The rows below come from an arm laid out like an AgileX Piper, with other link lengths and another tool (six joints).
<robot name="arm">
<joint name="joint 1" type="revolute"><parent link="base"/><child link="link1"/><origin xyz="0 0 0.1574" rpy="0 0 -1.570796"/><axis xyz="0 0 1"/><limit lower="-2.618" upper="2.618"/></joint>
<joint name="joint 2" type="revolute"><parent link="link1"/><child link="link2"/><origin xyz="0 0 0" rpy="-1.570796 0 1.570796"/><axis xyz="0 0 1"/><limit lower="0" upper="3.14"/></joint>
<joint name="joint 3" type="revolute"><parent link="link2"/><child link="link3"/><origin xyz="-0.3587 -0.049 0"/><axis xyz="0 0 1"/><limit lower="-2.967" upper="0"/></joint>
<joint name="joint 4" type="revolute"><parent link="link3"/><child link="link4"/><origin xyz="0.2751 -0.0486 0" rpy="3.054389 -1.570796 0"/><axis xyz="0 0 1"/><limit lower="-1.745" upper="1.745"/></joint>
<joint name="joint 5" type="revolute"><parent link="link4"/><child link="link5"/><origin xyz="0 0 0" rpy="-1.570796 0 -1.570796"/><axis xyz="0 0 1"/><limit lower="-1.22" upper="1.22"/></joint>
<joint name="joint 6" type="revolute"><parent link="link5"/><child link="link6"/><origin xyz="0 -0.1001 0" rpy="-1.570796 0 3.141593"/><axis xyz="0 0 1"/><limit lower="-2.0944" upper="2.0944"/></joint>
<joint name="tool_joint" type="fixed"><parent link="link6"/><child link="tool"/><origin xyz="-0.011 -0.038 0.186" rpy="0 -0.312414 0.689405"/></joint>
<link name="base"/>
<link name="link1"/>
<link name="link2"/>
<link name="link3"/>
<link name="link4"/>
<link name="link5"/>
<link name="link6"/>
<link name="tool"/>
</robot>
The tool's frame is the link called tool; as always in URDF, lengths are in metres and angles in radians.
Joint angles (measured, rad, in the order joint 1, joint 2, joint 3, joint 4, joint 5, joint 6), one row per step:
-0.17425 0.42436 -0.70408 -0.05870 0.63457 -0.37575
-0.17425 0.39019 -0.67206 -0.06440 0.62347 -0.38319
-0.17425 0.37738 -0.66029 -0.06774 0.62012 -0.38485
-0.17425 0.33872 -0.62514 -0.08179 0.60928 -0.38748
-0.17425 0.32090 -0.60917 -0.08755 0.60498 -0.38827
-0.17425 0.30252 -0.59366 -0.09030 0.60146 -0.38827
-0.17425 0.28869 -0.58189 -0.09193 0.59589 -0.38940
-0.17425 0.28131 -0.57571 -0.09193 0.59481 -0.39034
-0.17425 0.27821 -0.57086 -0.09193 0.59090 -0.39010
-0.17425 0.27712 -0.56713 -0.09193 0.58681 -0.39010
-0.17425 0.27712 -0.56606 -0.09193 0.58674 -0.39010
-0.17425 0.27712 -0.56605 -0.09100 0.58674 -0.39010
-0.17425 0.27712 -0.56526 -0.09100 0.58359 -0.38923
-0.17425 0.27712 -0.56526 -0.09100 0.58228 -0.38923
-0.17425 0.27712 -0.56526 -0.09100 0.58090 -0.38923
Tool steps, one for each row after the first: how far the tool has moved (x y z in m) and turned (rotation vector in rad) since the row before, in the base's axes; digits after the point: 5 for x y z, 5 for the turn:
-0.00550 -0.00017 -0.00679 -0.01480 -0.01055 0.00050
-0.00208 -0.00027 -0.00268 -0.00548 -0.00342 -0.00059
-0.00602 -0.00150 -0.00785 -0.01816 -0.01123 -0.00372
-0.00268 -0.00055 -0.00373 -0.00722 -0.00492 -0.00159
-0.00269 0.00003 -0.00357 -0.00374 -0.00582 -0.00072
-0.00170 0.00008 -0.00200 -0.00407 -0.00695 0.00011
-0.00104 0.00018 -0.00154 -0.00133 -0.00203 0.00029
-0.00003 0.00009 -0.00087 -0.00027 -0.00214 0.00028
0.00030 0.00003 -0.00063 -0.00039 -0.00139 0.00035
0.00005 -0.00001 -0.00054 0.00017 0.00099 0.00001
0.00002 0.00017 0.00001 0.00085 -0.00014 0.00034
0.00031 0.00003 0.00047 0.00032 -0.00248 0.00009
0.00011 0.00001 0.00036 -0.00027 -0.00128 0.00011
0.00012 0.00001 0.00038 -0.00028 -0.00135 0.00012

